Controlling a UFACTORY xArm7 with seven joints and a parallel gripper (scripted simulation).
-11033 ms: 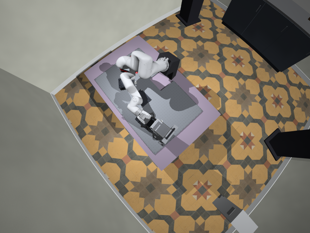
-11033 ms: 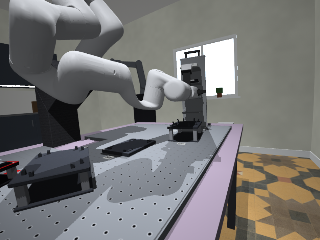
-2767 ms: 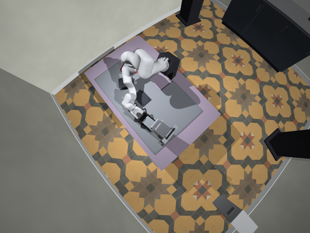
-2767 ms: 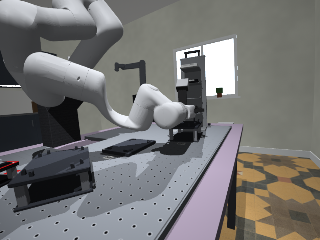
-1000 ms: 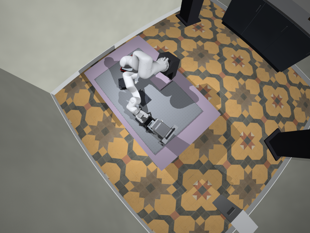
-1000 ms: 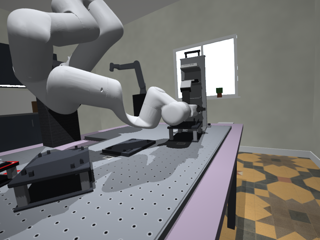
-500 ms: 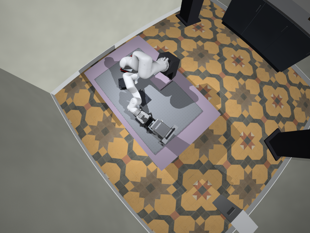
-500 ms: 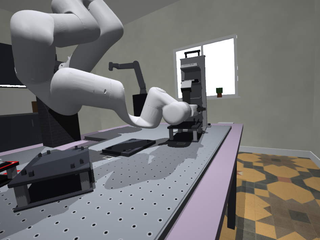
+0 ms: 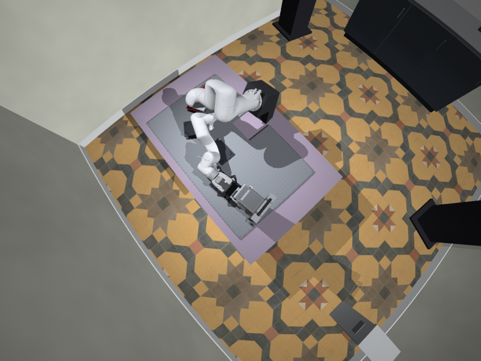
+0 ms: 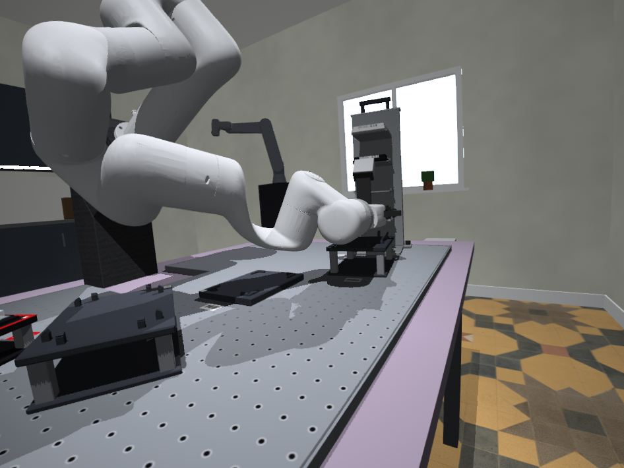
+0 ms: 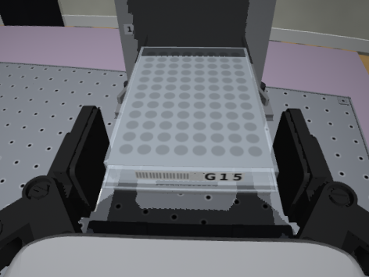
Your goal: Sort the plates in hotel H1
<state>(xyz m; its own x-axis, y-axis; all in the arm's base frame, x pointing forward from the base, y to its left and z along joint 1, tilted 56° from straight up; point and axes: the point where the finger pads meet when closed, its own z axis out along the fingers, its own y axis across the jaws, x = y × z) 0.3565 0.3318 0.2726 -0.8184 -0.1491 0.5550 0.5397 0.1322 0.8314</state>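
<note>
Now: hand 2 cm past the clear plate labelled G15, 5 cm to the right of it and 2 cm above it. Round my hand: slot mark 2: 11 cm behind, 13 cm to the left, 6 cm above; then H1 deck label: 11 cm behind, 1 cm to the left, 12 cm below; then black plate labelled G51: 3 cm behind, 9 cm to the left, 14 cm above.
</note>
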